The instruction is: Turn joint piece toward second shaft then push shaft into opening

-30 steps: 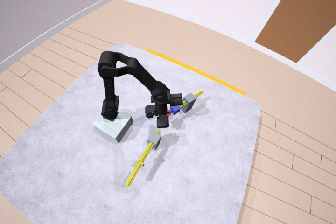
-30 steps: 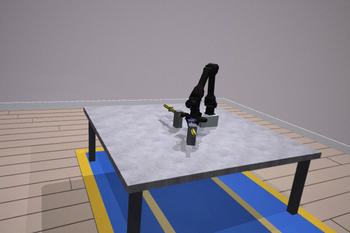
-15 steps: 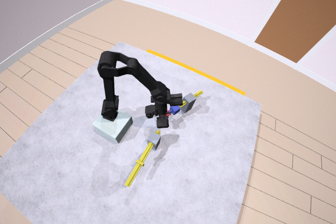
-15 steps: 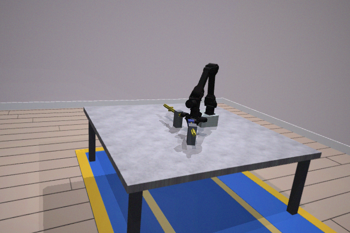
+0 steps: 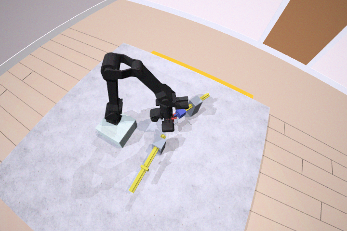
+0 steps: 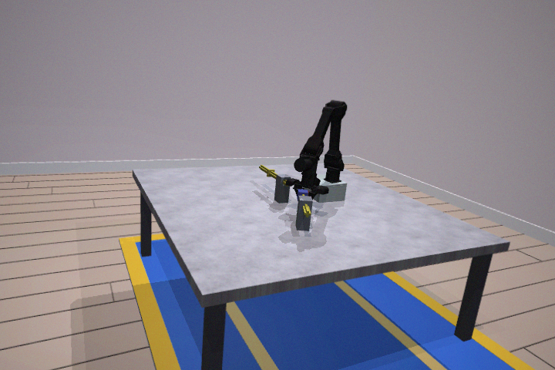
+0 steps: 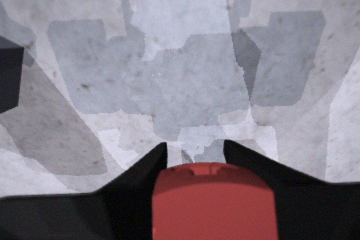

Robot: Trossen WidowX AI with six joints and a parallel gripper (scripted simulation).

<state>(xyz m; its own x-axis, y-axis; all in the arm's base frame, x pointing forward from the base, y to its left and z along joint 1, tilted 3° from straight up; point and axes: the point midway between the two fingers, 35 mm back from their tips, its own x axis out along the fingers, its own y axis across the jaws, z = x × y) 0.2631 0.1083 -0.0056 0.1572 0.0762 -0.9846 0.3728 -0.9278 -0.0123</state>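
Right now my gripper tip is 5 cm below the red joint piece and 1 cm short of it.
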